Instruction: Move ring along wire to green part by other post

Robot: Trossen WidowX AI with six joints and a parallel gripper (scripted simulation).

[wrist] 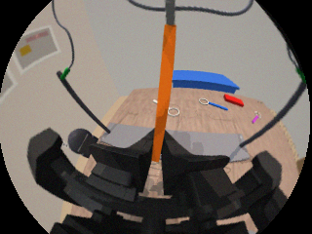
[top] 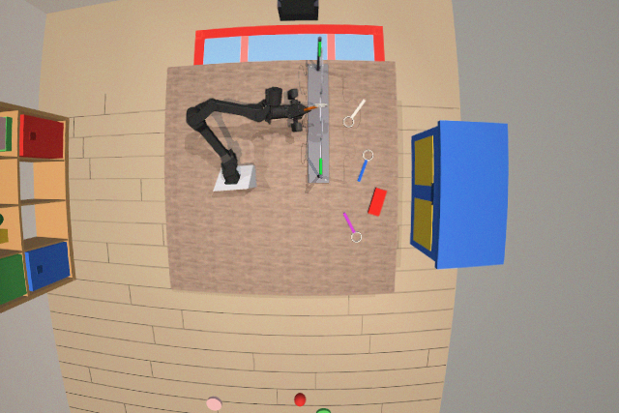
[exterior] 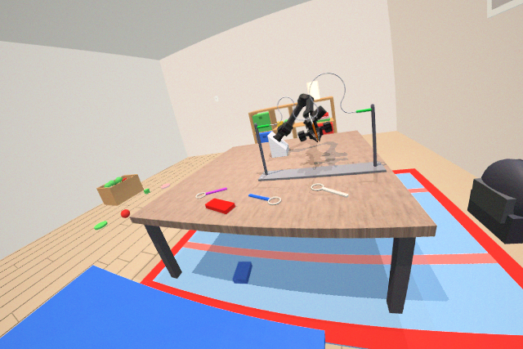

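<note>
The orange-handled ring lies 90 mm above my gripper tip, 20 mm to the right of it and 20 mm ahead of it. From my gripper tip the other things lie so: red block (450 mm to the right, 350 mm ahead, 150 mm below); then white-handled ring (220 mm ahead, 160 mm below, 20 mm to the left); then blue-handled ring (290 mm ahead, 240 mm to the right, 160 mm below).
</note>
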